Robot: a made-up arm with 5 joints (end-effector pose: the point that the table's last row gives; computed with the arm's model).
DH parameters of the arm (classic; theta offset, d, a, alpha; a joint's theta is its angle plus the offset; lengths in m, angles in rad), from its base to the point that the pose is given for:
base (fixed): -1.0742 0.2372 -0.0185 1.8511
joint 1: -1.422 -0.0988 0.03 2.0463
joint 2: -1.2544 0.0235 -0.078 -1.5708
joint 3: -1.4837 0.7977 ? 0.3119
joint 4: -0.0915 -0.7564 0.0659 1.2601
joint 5: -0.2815 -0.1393 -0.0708 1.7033
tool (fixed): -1.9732 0.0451 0 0
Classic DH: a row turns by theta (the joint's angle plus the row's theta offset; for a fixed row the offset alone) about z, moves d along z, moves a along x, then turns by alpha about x.
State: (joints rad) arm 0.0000 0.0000 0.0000 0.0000 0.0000
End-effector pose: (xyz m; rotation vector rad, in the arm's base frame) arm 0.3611 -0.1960 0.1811 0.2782 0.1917 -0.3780
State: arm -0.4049 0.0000 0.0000 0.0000 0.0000
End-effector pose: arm 0.3578 -0.1125 0.0527 0.5675 0.4540 -0.2581
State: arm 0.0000 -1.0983 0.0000 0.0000 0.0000
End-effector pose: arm 0.2590 -0.1960 0.4577 0.4489 -0.8860 -0.1830
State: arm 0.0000 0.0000 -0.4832 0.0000 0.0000
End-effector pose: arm 0.4510 0.0011 0.1811 0.2230 0.2513 0.1006
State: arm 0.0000 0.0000 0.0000 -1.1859 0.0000
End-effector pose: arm 0.2959 -0.0660 0.2057 0.4832 0.3529 0.7878
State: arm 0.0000 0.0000 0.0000 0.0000 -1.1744
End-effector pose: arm 0.3611 -0.1656 0.0934 1.4335 0.4021 -0.2271
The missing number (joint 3, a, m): -0.2466
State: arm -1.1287 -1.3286 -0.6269 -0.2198 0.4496
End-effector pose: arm 0.3327 -0.0746 0.4072 0.6653 -0.7991 0.0123
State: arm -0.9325 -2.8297 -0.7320 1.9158 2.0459
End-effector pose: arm -0.2253 -0.2178 0.3865 0.7192 0.7197 -2.4702
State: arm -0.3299 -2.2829 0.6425 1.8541 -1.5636
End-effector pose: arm 0.2989 -0.3116 0.0239 -1.6948 1.2283 0.3849
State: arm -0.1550 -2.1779 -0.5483 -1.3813 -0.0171
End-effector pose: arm -0.0125 0.0773 0.4438 -1.0469 -1.1934 1.1120
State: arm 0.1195 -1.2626 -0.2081 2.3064 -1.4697
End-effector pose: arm 0.1864 -0.2854 0.3719 1.9308 -2.2321 -0.6779
